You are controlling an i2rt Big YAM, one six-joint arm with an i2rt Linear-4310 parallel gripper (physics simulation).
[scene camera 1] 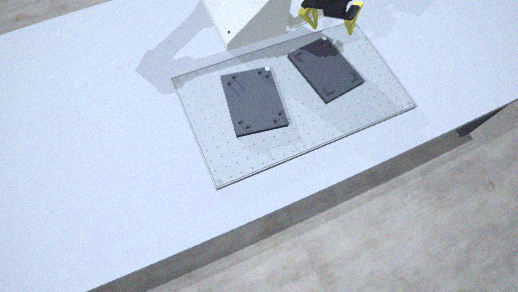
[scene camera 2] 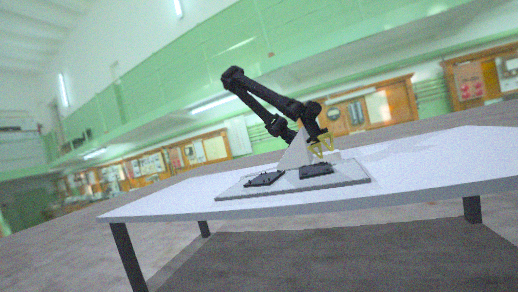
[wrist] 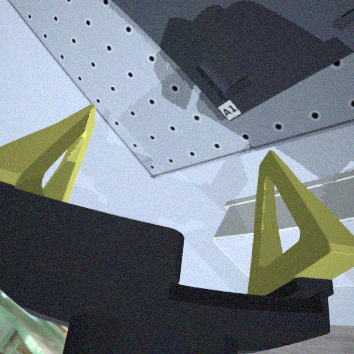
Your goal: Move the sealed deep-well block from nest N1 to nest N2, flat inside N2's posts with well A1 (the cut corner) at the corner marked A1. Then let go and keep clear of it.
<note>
The gripper [wrist: 181,134] is open, holding nothing. Also in view: a white deep-well block [wrist: 234,234]. Also in view: a dark nest plate [scene camera 1: 253,100] and a dark nest plate [scene camera 1: 319,62].
</note>
